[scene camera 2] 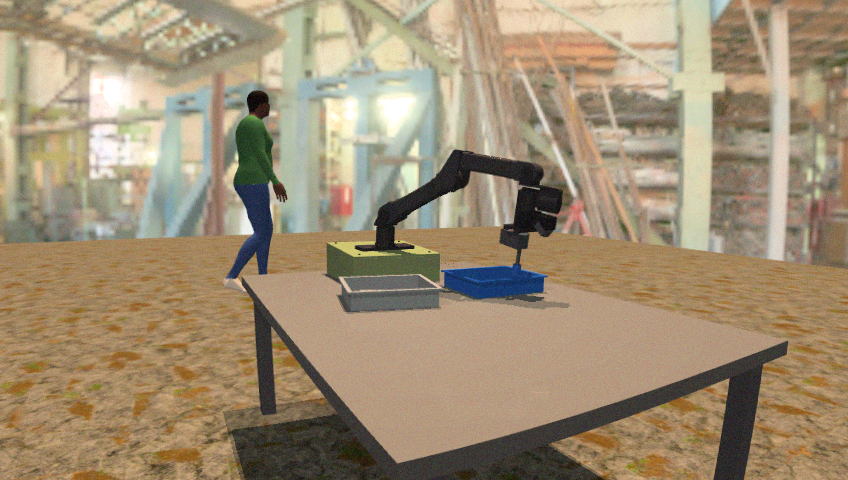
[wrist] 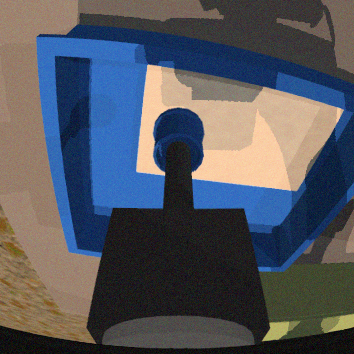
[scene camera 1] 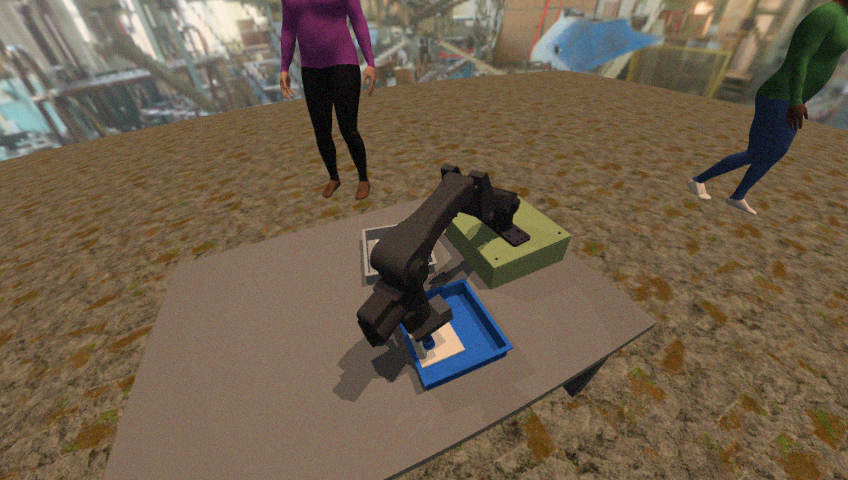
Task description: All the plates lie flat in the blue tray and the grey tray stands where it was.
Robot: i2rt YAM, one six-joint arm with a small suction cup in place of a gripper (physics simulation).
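Frame: origin at the arm's base, x ahead, y left, z up, level; millimetres.
Seen in the pictures: end effector, tool point: point(scene camera 2: 515, 273) point(wrist: 177, 130) point(scene camera 1: 429, 344); arm's base, origin of the base link: point(scene camera 2: 384, 248) point(scene camera 1: 501, 227).
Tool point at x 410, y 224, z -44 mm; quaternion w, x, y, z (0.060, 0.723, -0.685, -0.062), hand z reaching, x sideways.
Observation:
Pixels of each thing's middle, then the offset from my tool point to it. Level surfaces: height alone.
- pale peach square plate, body centre: point(wrist: 240, 128) point(scene camera 1: 430, 333) dx -32, dy -52, dz -51 mm
- blue tray, body centre: point(wrist: 208, 178) point(scene camera 1: 447, 329) point(scene camera 2: 493, 280) dx -71, dy -29, dz -32 mm
- grey tray, body centre: point(scene camera 2: 387, 291) point(scene camera 1: 397, 250) dx -91, dy -385, dz -32 mm
- table, its level: dz -57 mm
A pale peach square plate point(scene camera 1: 449, 346) point(wrist: 225, 167) lies flat in the blue tray point(scene camera 1: 480, 333) point(scene camera 2: 493, 290) point(wrist: 114, 150), on the left side of its floor in scene camera 1. In scene camera 2 the tray's wall hides the plate. My suction cup point(scene camera 1: 428, 343) point(scene camera 2: 516, 270) point(wrist: 178, 131) is off and open, over the plate near one edge; any gap below it is hard to tell. The grey tray point(scene camera 1: 366, 264) point(scene camera 2: 389, 300) stands upright on the table. A pale surface shows inside it, partly hidden by the arm; I cannot tell whether it is a plate.
The arm's base stands on a green box point(scene camera 1: 526, 258) point(scene camera 2: 380, 264) behind the trays. The table point(scene camera 1: 238, 356) point(scene camera 2: 535, 356) carries everything. A person in purple point(scene camera 1: 327, 35) and a person in green point(scene camera 1: 809, 59) point(scene camera 2: 254, 148) stand on the floor beyond the table.

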